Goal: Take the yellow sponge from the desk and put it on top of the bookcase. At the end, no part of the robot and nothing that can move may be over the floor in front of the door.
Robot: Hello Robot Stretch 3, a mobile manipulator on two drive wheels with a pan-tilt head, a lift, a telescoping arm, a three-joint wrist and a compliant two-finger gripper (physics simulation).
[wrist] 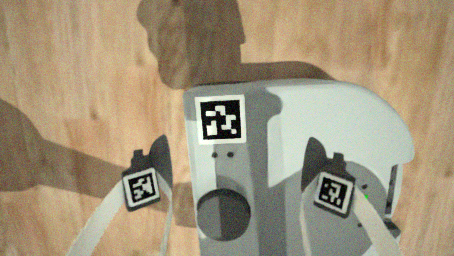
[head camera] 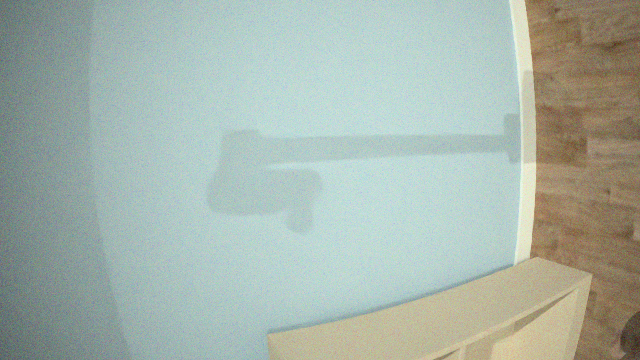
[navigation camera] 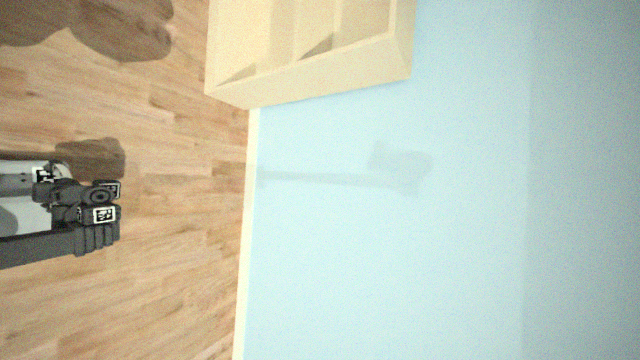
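Seen in the pictures: gripper, fingertip midpoint: (wrist: pixel 236 154); robot's base, link origin: (wrist: pixel 230 166).
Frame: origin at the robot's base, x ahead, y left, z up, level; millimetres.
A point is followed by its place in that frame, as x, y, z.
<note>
My gripper (wrist: pixel 236 154) @(-22, -124, 265) is open and empty in the wrist view, with a gap between its two dark fingertips. It hangs over the robot's own grey and white base (wrist: pixel 325 110) @(-129, -136, 160). A pale wooden bookcase (head camera: pixel 425 317) @(436, -860, 665) (navigation camera: pixel 320 87) @(433, -889, 671) with open compartments stands against the light blue wall. It is at the bottom right of the head view and the top of the navigation view, both turned sideways. I cannot make out anything on its top. The yellow sponge, the desk and the door do not show in these views.
The dark wrist (navigation camera: pixel 75 200) @(-32, -119, 561) shows at the left of the navigation view, apart from the wall (head camera: pixel 350 75) @(-191, -976, 792) (navigation camera: pixel 400 250) @(-303, -968, 1057) and bookcase. A cream skirting board (head camera: pixel 526 210) @(240, -996, 56) (navigation camera: pixel 243 250) @(-542, -937, 32) runs along the wall's foot by the wooden floor (head camera: pixel 590 200) @(193, -722, 0) (navigation camera: pixel 165 300) @(-665, -489, 0). Shadows lie on wall and floor.
</note>
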